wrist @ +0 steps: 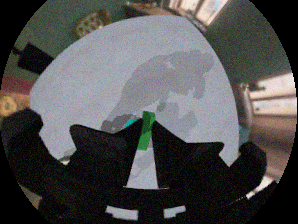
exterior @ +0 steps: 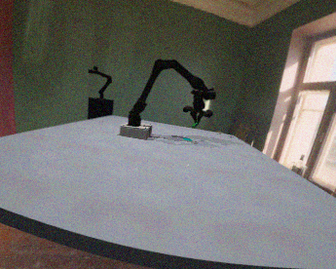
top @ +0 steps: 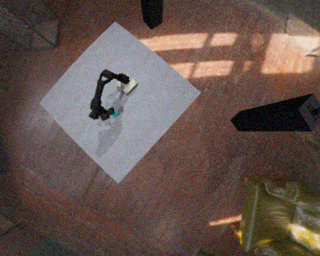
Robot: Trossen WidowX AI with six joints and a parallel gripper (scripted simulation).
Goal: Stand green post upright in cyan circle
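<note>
Now: gripper tip 4 cm past the cyan circle, 3 cm to the left of it and 11 cm above it. Round my gripper tip: green post: 1 cm behind, 2 cm to the right, 1 cm below.
</note>
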